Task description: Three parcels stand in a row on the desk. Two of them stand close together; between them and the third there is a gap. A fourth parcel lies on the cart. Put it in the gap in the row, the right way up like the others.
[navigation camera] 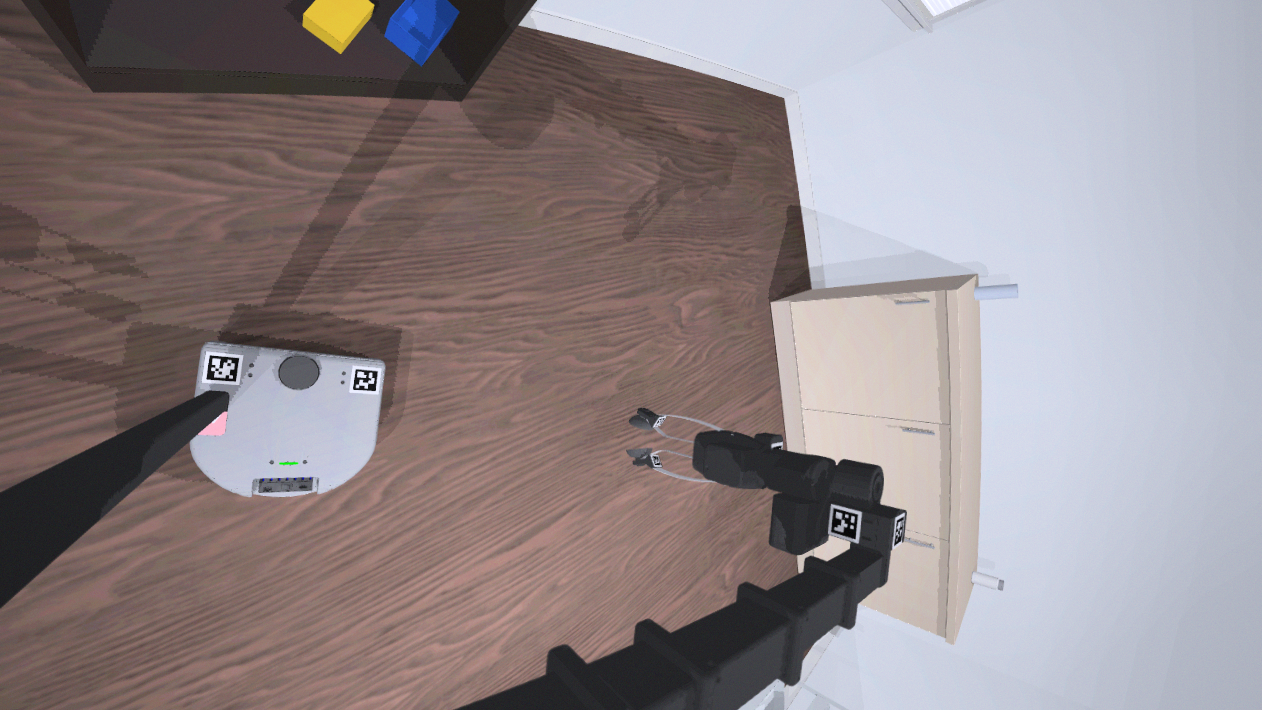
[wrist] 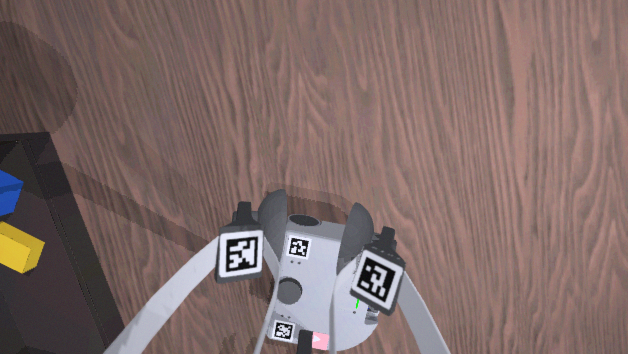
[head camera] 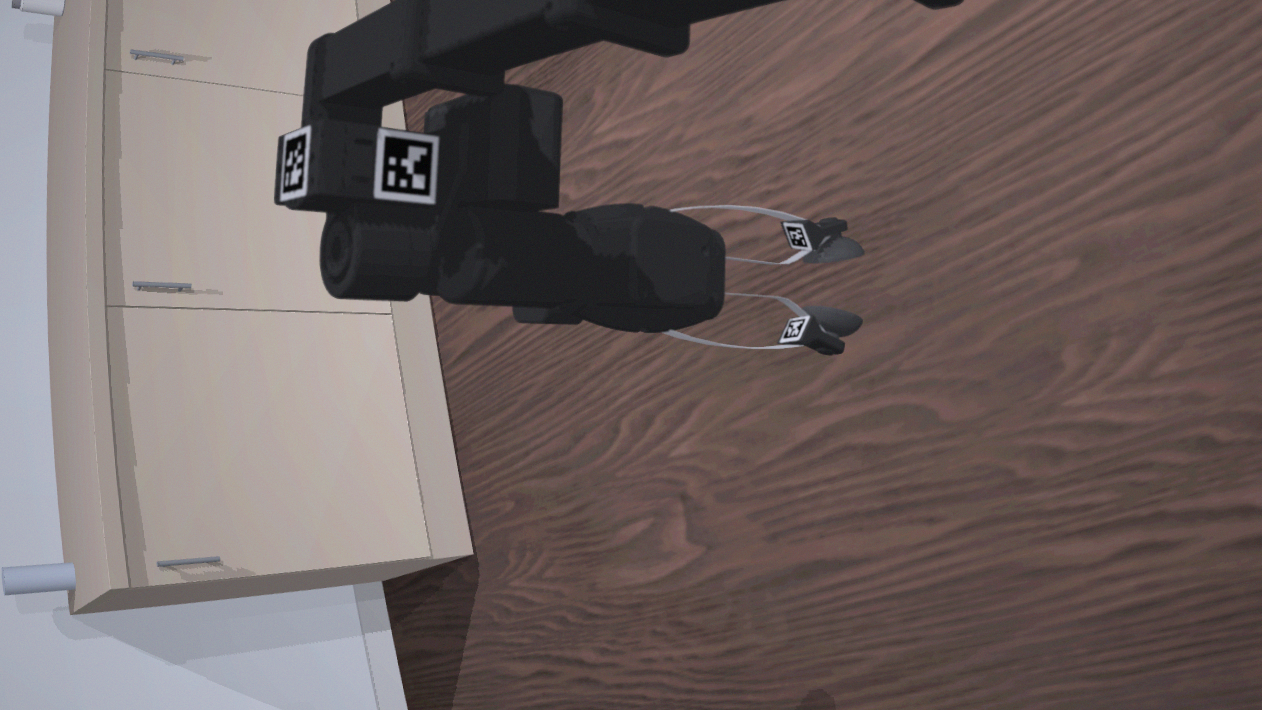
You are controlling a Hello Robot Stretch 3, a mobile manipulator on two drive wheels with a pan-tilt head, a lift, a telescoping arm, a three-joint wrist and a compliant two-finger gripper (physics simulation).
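Frame: origin at the robot's base, x ahead, y left, z up, level; metres.
Seen in the pictures: gripper, fingertip midpoint: [navigation camera: 632, 434] [wrist: 315, 220] [head camera: 850, 288]; robot's base, origin of the base link: [navigation camera: 299, 370] [wrist: 296, 263].
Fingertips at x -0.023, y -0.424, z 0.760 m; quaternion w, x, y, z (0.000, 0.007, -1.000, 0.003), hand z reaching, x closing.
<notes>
Pixels of each thing's top centre, then the offset from my fingertips to it.
- yellow block, middle of its top: [navigation camera: 340, 9] [wrist: 4, 250] 0.615 m down, 0.866 m ahead, 0.484 m left
- blue piece, middle of its top: [navigation camera: 426, 14] 0.585 m down, 0.943 m ahead, 0.307 m left
My gripper [head camera: 836, 284] [navigation camera: 639, 437] [wrist: 315, 220] is open, with its two fingers apart and nothing between them. In the head view it hangs over the brown wooden floor, beside a light wood cabinet. No row of parcels, desk or cart can be made out in these views.
The light wood cabinet [head camera: 264, 397] [navigation camera: 869, 353] has handled doors or drawers. A dark open-topped box [navigation camera: 282, 83] [wrist: 60, 190] holds a yellow block [navigation camera: 338, 22] [wrist: 19, 250] and a blue piece [navigation camera: 420, 30] [wrist: 7, 195]. My base [navigation camera: 286, 423] stands on the floor. Pale walls rise behind the cabinet.
</notes>
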